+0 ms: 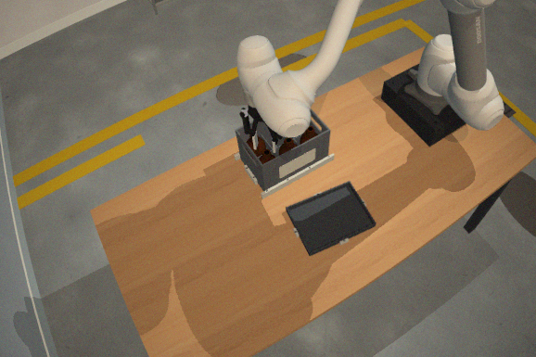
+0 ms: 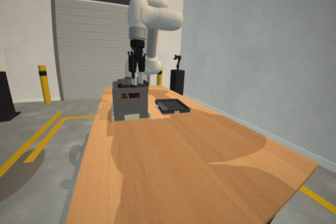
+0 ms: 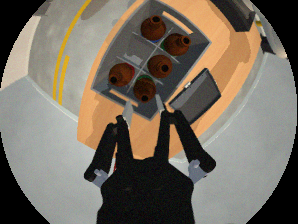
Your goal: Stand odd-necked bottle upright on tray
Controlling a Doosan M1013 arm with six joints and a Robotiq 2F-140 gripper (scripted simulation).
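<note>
Right now my hand is 130 mm above the glass bottle, 90 mm past it and 10 mm to the right of it. Round my hand: dark tray (270 mm to the left, 200 mm below, 60 mm behind); then grey crate (130 mm below, 100 mm behind, 30 mm to the right).
</note>
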